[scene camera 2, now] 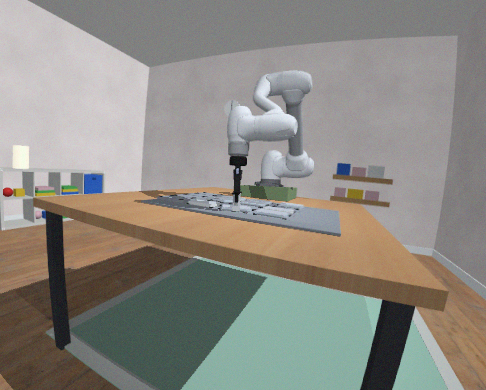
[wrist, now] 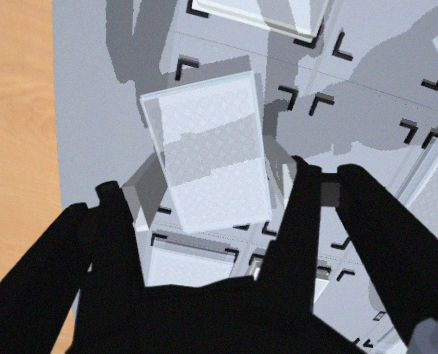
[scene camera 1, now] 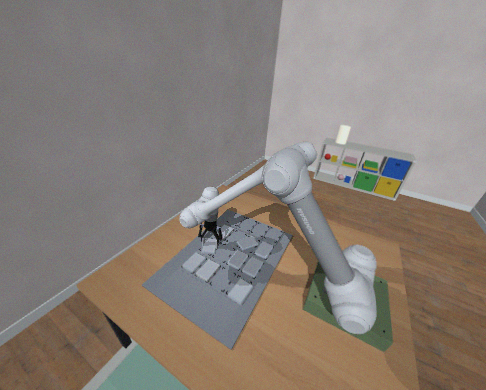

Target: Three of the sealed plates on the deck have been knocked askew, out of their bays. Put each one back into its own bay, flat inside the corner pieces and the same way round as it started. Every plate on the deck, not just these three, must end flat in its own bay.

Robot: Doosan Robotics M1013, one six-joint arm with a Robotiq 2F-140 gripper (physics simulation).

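Places are measured from the arm's base along level axes (x left, y back, z up), in metres.
Where they show: gripper, fingertip midpoint: [scene camera 2: 236, 209] [wrist: 213, 160] [scene camera 1: 210, 246]; arm's base, link origin: [scene camera 2: 270, 186].
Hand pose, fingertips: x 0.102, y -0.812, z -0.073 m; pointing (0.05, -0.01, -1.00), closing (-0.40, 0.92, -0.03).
Observation:
Each offset is from my fingertips to the top centre of the thing. Level surfaces: height alone.
A pale sealed plate {dx +0.000, dy +0.000, dz +0.013 m} [scene camera 1: 209, 246] [wrist: 215, 150] sits turned and tilted over its bay's black corner pieces on the grey deck {dz -0.002 m} [scene camera 1: 200, 310] [scene camera 2: 320, 225] [wrist: 82, 125]. My gripper [scene camera 1: 210, 241] [scene camera 2: 236, 202] [wrist: 213, 160] points down, partly closed, with one pad against each long side of this plate. It is shut on the plate, low over the deck. Another plate {dx -0.166, dy +0.196, dz +0.015 m} [scene camera 1: 246, 243] lies turned against the rows. A further plate {dx -0.168, dy +0.000, dz +0.012 m} [scene camera 1: 227, 231] beyond the gripper looks tilted, partly hidden by the fingers. Several other plates stand in rows, such as one near plate {dx +0.168, dy +0.345, dz +0.014 m} [scene camera 1: 240, 291].
In the wrist view, one plate [wrist: 260, 12] lies at the top edge and another plate {dx +0.160, dy +0.006, dz +0.012 m} [wrist: 192, 265] at the bottom, near the gripper body. The deck lies on a wooden table {dz -0.012 m} [scene camera 1: 280, 320] [scene camera 2: 210, 235]. The arm's green base [scene camera 1: 382, 320] [scene camera 2: 280, 192] stands beside the deck.

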